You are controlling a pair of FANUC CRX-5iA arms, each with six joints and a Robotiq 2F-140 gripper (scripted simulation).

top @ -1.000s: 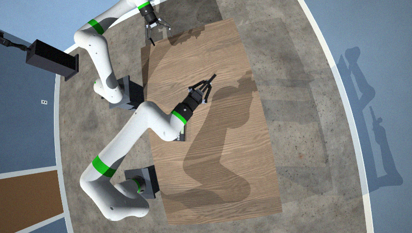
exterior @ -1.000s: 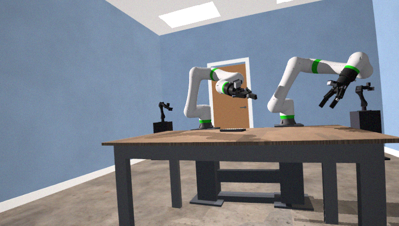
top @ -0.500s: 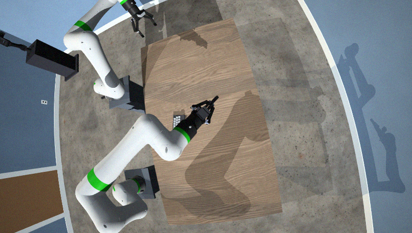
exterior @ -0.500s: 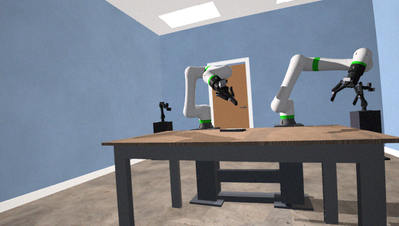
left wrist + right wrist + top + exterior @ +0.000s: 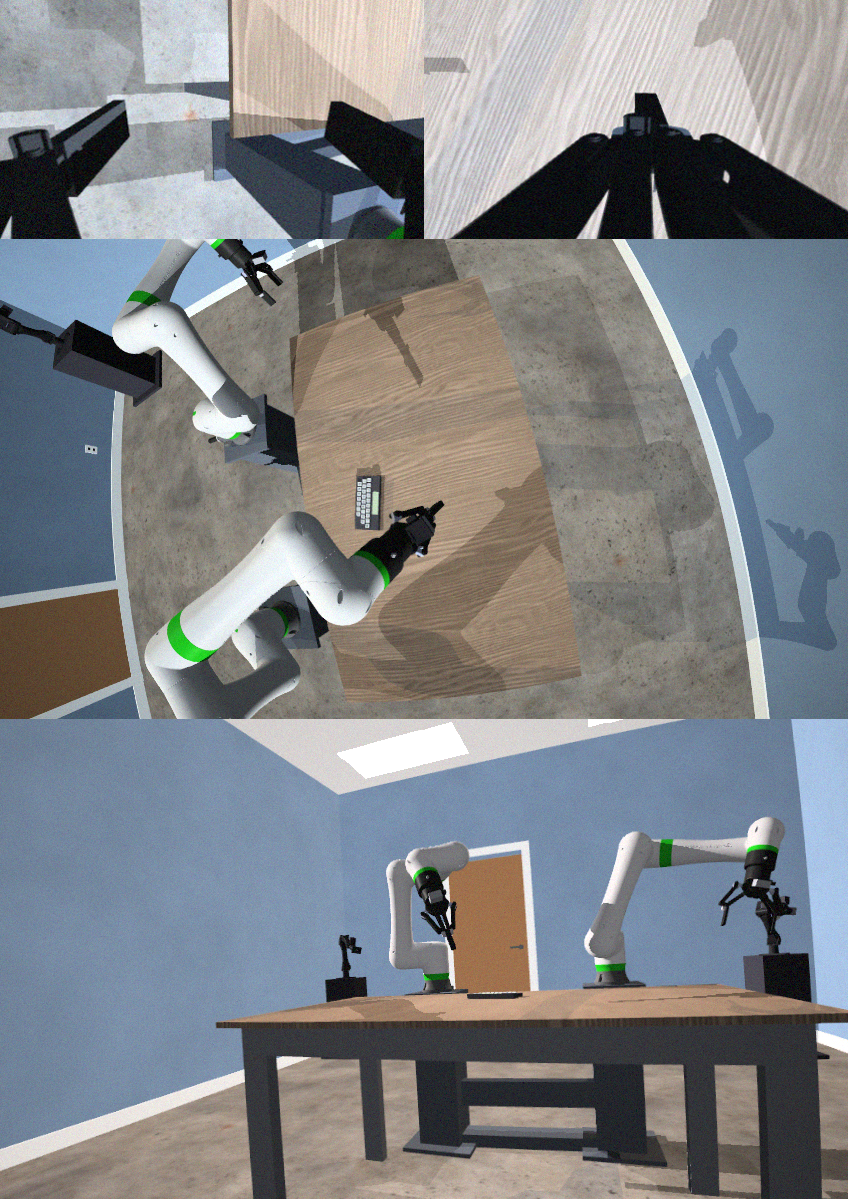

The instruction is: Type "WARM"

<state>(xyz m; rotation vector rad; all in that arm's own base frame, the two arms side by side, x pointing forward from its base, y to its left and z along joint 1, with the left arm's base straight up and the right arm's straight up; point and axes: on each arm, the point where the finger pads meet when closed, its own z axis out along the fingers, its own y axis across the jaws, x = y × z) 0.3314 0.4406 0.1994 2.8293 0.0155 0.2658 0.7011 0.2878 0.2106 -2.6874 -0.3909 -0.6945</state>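
Now: the R key 270 mm behind my right hand, 200 mm below it and 70 mm to the left of it. From my right hand the other things lie so: M key (260 mm behind, 200 mm below, 30 mm to the left).
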